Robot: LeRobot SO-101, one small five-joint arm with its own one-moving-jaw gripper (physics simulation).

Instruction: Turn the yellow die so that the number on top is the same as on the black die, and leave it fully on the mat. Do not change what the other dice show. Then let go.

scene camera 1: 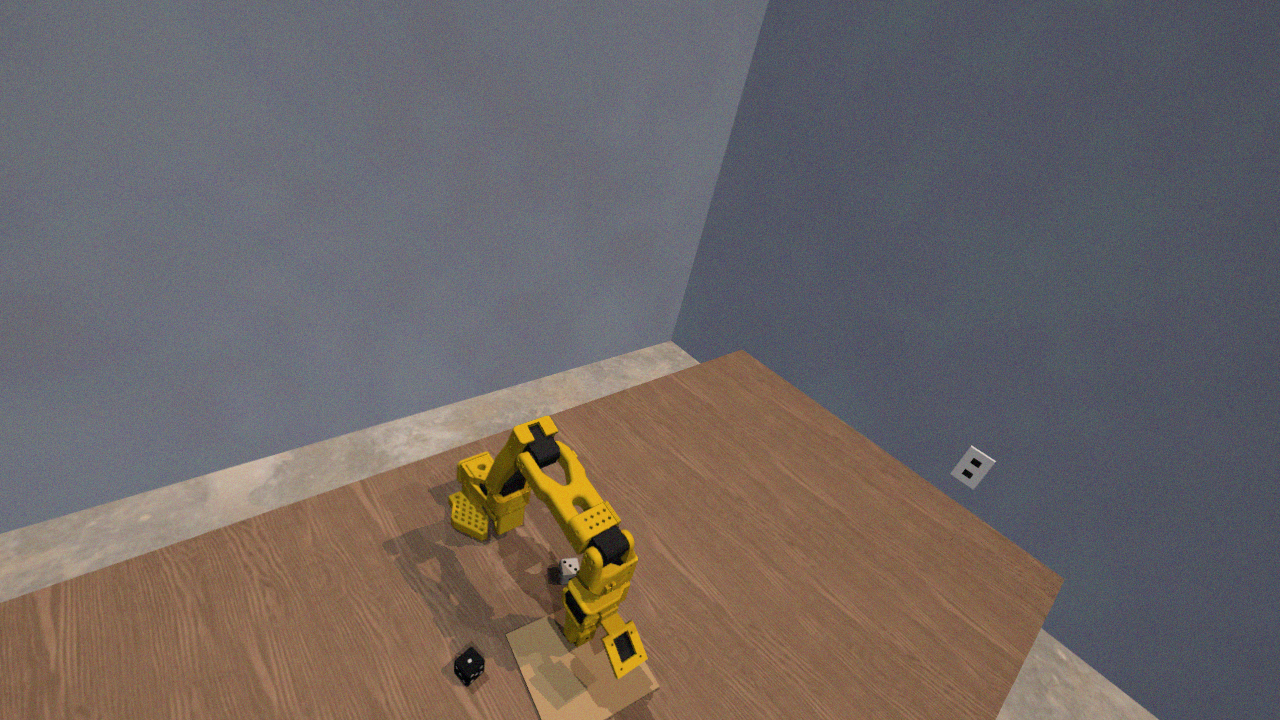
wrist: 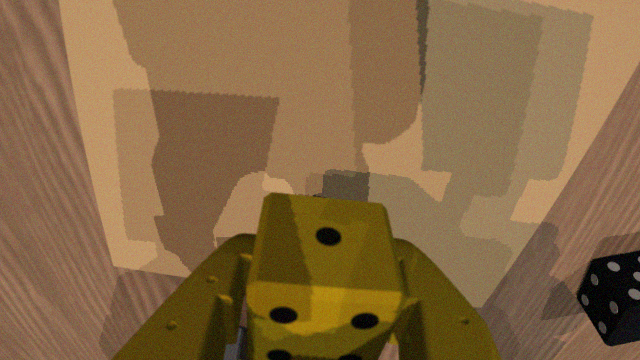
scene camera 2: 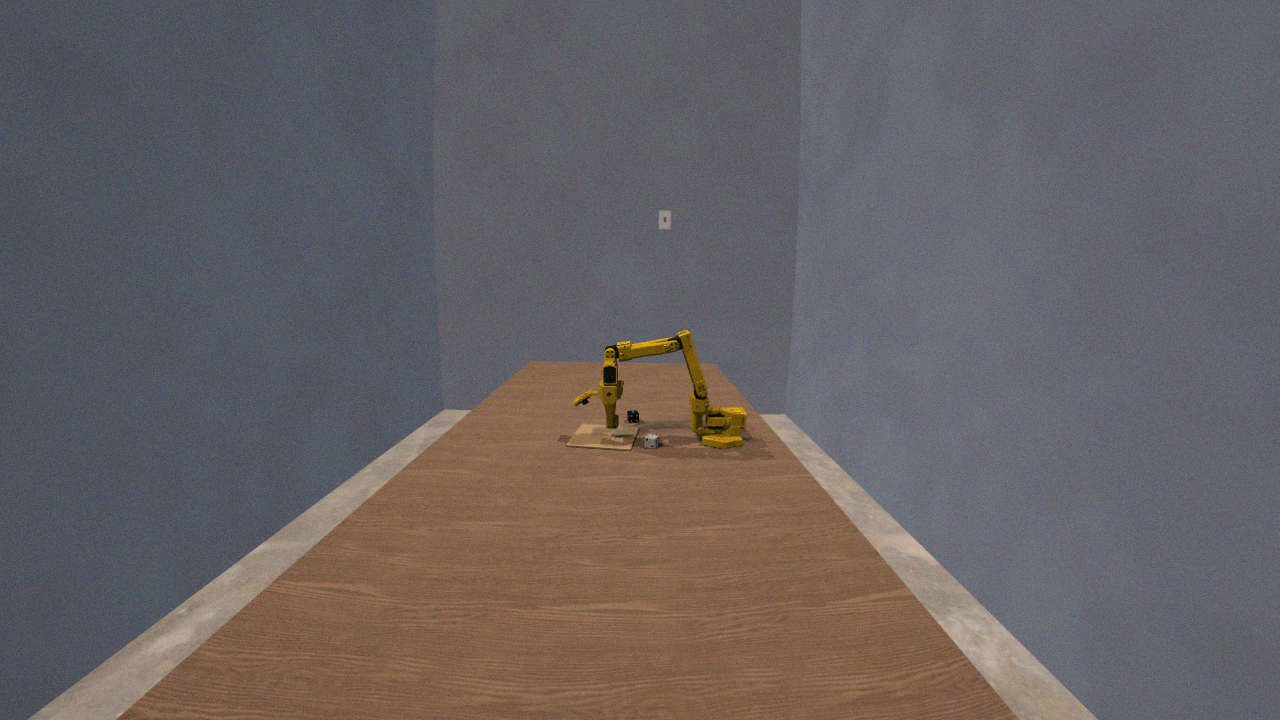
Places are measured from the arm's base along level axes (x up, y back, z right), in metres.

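Where they show: end effector, tool point: [scene camera 1: 591, 627] [wrist: 258, 257] [scene camera 2: 610, 424]; arm's base, origin of the base link: [scene camera 1: 493, 519] [scene camera 2: 711, 439].
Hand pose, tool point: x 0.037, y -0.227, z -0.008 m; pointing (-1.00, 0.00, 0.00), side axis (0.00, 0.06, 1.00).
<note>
Each offset is from my tool point to the centre of the thing. Level surfaces: height alone.
My gripper [scene camera 1: 580, 637] [scene camera 2: 612, 424] [wrist: 324, 270] points down over the mat [scene camera 1: 528, 641] [scene camera 2: 581, 440] [wrist: 102, 150]. In the wrist view its two jaws press on the sides of the yellow die {dy +0.003, dx +0.003, dz +0.012 m} [wrist: 325, 267]. One face of this die shows a single pip and faces away from the camera's lower edge; the adjoining face nearer the camera shows several pips, partly cut off. Its height above the mat is hard to tell. The black die {dy +0.049, dx -0.025, dz +0.133 m} [scene camera 1: 469, 666] [scene camera 2: 632, 416] [wrist: 612, 300] stands on the table beside the mat; in scene camera 1 its top appears to show one pip.
A white die {dy +0.091, dx -0.025, dz -0.033 m} [scene camera 1: 567, 571] [scene camera 2: 651, 440] stands on the wooden table {dx -0.037 m} [scene camera 1: 769, 537] [scene camera 2: 581, 555] between the mat and the arm's base [scene camera 1: 492, 501] [scene camera 2: 723, 428]. It is close behind the gripper in scene camera 1. Shadows of the arm fall across the mat.
</note>
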